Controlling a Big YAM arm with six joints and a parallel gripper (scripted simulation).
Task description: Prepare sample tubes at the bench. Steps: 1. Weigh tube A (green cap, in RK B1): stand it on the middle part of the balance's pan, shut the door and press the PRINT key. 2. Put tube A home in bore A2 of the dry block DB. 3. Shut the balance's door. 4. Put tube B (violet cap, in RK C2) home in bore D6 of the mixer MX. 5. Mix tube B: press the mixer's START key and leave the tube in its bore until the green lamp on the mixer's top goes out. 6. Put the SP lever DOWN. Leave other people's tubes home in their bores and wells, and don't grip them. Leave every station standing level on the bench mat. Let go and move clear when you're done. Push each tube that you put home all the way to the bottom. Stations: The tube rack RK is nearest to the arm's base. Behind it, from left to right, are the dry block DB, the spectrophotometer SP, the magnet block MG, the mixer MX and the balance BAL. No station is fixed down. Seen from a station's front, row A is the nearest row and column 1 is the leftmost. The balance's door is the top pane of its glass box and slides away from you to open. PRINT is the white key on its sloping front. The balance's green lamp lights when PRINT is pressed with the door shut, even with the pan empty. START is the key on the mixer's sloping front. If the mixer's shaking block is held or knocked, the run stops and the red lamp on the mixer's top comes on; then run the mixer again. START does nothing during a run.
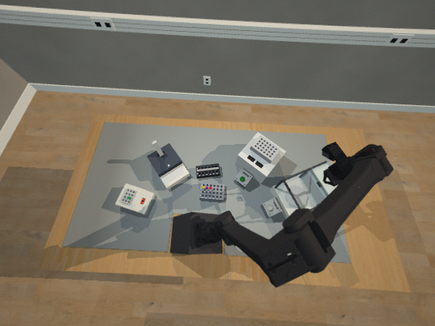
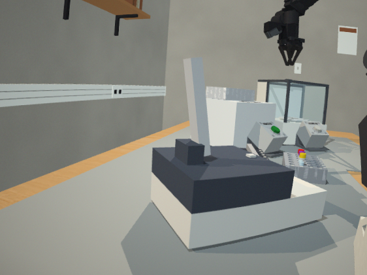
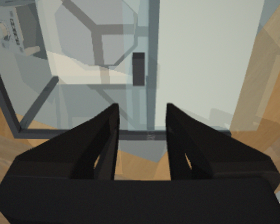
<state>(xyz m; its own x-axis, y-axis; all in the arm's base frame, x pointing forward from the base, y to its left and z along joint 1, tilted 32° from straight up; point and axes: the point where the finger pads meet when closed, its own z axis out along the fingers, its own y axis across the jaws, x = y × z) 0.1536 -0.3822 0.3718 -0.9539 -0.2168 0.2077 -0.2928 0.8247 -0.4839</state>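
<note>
The balance door is 7 cm below my hand, 2 cm to the right of it and 1 cm ahead of it. From my hand the other things lie so: eight-sided pan (20 cm below, 6 cm to the left, 2 cm behind); print key (21 cm below, 20 cm to the left, 6 cm behind); mixer block (22 cm ahead, 19 cm to the left, 13 cm below).
</note>
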